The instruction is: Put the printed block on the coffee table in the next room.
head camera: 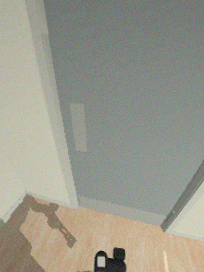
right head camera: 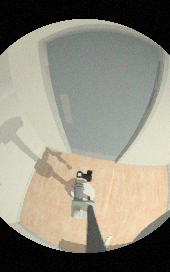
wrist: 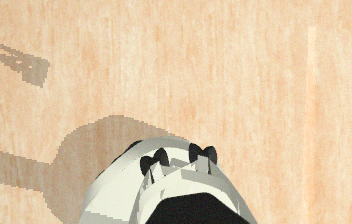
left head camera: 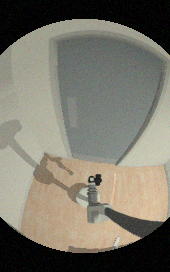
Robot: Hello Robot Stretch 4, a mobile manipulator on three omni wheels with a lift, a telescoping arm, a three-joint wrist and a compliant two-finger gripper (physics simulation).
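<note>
My gripper [wrist: 177, 157] [head camera: 110, 261] [left head camera: 95, 179] [right head camera: 85, 175] points down over the wooden floor, above my own round white base. Its two black fingertips stand a little apart, shut on a small pale block [wrist: 183, 168], which I take for the printed block; only a sliver of it shows between the fingers. The arm is drawn in short. The coffee table is not in view.
A closed grey door [head camera: 136, 92] [left head camera: 109, 93] [right head camera: 101, 87] with a pale push plate [head camera: 78, 127] fills the view ahead. Its light frame [head camera: 52, 109] and cream walls [head camera: 19, 121] flank it. A wall corner lies to the front left.
</note>
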